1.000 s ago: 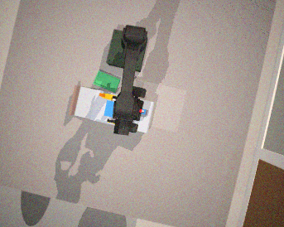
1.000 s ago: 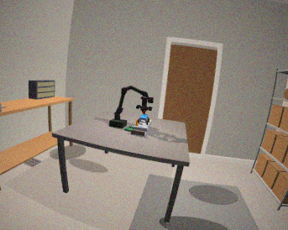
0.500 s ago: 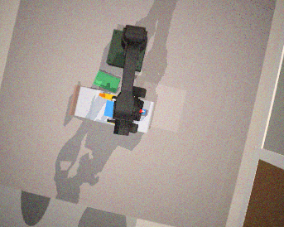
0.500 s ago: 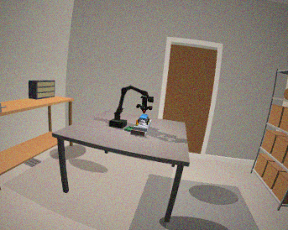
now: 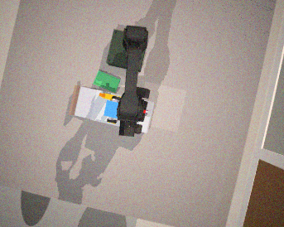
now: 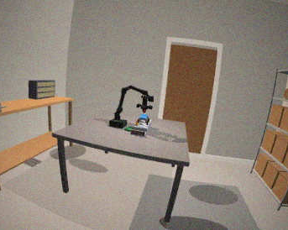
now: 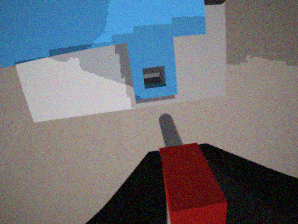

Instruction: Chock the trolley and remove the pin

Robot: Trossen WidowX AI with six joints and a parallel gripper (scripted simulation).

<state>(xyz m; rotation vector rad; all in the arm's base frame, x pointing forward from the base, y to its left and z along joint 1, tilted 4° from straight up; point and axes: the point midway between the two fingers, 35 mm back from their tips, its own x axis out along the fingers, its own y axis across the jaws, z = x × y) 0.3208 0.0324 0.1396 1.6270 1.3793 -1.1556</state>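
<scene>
My gripper tip is 140 mm past the green tray, 190 mm to the left of it and 180 mm above it. Round my gripper tip: blue trolley: 100 mm to the right, 60 mm below; yellow chock: 70 mm behind, 180 mm to the right, 90 mm below; red-headed stop pin: right at my gripper tip.
</scene>
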